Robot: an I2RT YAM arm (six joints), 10 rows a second.
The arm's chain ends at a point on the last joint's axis. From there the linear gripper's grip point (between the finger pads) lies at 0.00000 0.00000 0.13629 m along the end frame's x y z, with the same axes.
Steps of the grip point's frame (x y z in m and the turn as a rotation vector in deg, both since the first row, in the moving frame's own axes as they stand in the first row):
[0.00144, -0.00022, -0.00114, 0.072, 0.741, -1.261]
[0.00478, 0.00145, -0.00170, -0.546, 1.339, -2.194]
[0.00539, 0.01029, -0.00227, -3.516, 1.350, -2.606]
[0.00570, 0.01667, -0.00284, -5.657, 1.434, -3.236]
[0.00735, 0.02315, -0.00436, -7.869, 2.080, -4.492]
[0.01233, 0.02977, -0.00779, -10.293, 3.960, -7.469]
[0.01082, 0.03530, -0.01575, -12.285, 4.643, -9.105]
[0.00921, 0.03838, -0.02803, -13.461, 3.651, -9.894]
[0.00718, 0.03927, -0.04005, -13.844, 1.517, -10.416]
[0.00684, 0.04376, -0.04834, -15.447, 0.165, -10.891]
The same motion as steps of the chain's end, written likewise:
[-0.00032, -0.00003, -0.00113, 0.072, 0.741, -1.261]
[0.00157, 0.00021, -0.00166, -0.546, 1.339, -2.194]
[0.00199, 0.00201, -0.00198, -3.516, 1.350, -2.606]
[0.00192, 0.00334, -0.00213, -5.657, 1.434, -3.236]
[0.00169, 0.00471, -0.00299, -7.869, 2.080, -4.492]
[0.00141, 0.00612, -0.00528, -10.293, 3.960, -7.469]
[-0.00239, 0.00733, -0.01219, -12.285, 4.643, -9.105]
[-0.00209, 0.00758, -0.02402, -13.461, 3.651, -9.894]
[0.00066, 0.00717, -0.03605, -13.844, 1.517, -10.416]
[0.00299, 0.00772, -0.04343, -15.447, 0.165, -10.891]

